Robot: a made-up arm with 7 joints. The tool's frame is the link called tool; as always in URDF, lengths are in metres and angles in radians. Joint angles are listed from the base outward. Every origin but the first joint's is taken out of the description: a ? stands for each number. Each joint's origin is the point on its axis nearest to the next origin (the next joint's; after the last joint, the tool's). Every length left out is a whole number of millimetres.
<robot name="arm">
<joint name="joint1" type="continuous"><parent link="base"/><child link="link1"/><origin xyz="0.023 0.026 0.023" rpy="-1.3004 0.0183 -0.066"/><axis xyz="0 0 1"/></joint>
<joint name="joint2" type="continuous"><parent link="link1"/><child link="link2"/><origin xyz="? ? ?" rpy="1.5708 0 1.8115"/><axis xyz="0 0 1"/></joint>
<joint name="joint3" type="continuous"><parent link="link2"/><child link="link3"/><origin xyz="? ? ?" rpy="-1.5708 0 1.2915"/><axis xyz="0 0 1"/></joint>
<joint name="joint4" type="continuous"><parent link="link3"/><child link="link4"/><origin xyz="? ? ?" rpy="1.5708 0 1.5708"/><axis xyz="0 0 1"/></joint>
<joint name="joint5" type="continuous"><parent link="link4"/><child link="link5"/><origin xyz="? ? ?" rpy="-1.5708 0 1.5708"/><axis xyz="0 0 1"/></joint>
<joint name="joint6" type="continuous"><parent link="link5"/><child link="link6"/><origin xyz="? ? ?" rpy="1.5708 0 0"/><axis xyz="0 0 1"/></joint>
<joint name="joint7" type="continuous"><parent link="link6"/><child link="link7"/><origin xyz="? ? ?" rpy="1.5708 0 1.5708"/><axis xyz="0 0 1"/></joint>
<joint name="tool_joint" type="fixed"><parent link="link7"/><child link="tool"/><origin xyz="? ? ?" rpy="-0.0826 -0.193 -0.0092"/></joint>
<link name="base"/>
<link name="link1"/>
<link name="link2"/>
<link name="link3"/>
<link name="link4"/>
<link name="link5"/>
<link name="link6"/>
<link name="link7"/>
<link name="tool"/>
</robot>
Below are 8 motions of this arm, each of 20 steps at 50 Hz.
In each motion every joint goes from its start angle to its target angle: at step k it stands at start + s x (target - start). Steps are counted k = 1, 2, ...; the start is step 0. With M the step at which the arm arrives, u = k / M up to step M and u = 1 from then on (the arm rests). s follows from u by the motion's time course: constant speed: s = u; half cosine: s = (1 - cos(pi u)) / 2; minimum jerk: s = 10 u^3 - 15 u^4 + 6 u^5.
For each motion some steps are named. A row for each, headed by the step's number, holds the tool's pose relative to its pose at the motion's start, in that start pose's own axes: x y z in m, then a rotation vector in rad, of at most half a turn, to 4 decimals.
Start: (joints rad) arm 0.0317 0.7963 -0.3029 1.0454 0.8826 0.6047 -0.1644
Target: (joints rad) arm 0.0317 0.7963 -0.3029 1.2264 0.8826 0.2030 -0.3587
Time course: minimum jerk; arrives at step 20
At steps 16, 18, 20:
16: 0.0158 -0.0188 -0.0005 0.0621 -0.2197 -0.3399
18: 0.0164 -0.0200 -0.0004 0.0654 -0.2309 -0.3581
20: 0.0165 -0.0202 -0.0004 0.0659 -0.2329 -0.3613

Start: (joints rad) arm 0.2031 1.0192 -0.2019 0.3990 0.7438 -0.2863 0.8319
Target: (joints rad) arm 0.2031 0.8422 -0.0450 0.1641 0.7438 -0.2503 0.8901
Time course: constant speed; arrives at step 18
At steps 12, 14, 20:
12: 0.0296 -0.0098 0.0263 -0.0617 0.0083 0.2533
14: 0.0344 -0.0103 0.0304 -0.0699 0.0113 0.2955
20: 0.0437 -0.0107 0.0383 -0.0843 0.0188 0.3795

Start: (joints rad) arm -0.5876 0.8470 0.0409 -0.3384 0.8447 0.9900 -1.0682
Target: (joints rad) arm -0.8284 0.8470 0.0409 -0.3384 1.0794 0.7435 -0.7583
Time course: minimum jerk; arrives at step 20
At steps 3, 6, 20:
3: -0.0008 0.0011 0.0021 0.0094 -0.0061 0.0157
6: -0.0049 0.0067 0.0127 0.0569 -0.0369 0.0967
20: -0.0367 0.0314 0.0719 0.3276 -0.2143 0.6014

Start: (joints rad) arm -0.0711 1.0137 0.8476 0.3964 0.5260 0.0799 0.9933
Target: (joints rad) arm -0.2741 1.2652 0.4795 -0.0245 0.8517 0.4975 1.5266
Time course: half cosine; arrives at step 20
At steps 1, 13, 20:
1: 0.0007 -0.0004 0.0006 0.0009 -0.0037 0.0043
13: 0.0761 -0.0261 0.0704 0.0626 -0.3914 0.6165
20: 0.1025 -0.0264 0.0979 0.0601 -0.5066 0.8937

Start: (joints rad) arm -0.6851 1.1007 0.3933 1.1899 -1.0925 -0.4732 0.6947
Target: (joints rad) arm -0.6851 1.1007 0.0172 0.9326 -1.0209 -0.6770 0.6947
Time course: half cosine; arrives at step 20
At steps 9, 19, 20:
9: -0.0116 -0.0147 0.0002 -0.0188 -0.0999 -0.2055
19: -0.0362 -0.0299 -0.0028 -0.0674 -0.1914 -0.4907
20: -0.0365 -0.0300 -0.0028 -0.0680 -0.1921 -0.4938

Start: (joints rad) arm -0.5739 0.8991 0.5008 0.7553 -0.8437 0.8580 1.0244
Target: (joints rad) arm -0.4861 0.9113 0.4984 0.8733 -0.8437 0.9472 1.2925
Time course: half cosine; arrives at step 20
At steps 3, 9, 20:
3: 0.0008 0.0010 -0.0017 0.0125 0.0066 0.0205
9: 0.0062 0.0079 -0.0131 0.0986 0.0491 0.1582
20: 0.0142 0.0194 -0.0309 0.2417 0.1076 0.3716

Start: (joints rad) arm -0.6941 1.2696 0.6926 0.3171 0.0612 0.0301 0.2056
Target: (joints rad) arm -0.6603 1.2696 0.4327 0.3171 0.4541 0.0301 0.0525
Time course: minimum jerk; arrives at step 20
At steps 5, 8, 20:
5: -0.0006 -0.0026 0.0000 0.0418 -0.0062 -0.0520
8: -0.0019 -0.0080 0.0003 0.1280 -0.0200 -0.1592
20: -0.0073 -0.0275 0.0034 0.4031 -0.0731 -0.4975

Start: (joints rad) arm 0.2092 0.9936 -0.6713 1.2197 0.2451 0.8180 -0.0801
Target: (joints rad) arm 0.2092 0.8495 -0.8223 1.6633 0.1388 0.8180 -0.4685
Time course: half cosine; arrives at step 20
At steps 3, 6, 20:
3: 0.0001 -0.0022 -0.0025 0.0017 0.0200 -0.0294
6: -0.0001 -0.0079 -0.0096 0.0047 0.0766 -0.1088
20: -0.0108 -0.0283 -0.0506 -0.0300 0.3887 -0.4631

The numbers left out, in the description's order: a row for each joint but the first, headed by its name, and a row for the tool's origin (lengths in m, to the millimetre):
joint2: -0.024 0.008 0
joint3: 0.181 -0.073 0
joint4: -0.01 -0.029 0
joint5: -0.126 -0.038 0
joint6: -0.012 0.02 0
joint7: -0.026 0.082 0
tool: -0.024 0.03 0

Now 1 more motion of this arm.
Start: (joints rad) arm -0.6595 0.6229 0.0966 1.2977 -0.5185 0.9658 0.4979
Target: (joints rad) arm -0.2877 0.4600 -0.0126 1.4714 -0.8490 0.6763 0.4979
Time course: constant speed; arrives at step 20
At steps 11, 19, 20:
11: 0.0236 0.0037 -0.0864 -0.0377 0.1798 0.0149
19: 0.0291 0.0146 -0.1504 -0.0858 0.3098 0.0650
20: 0.0290 0.0163 -0.1583 -0.0926 0.3256 0.0738

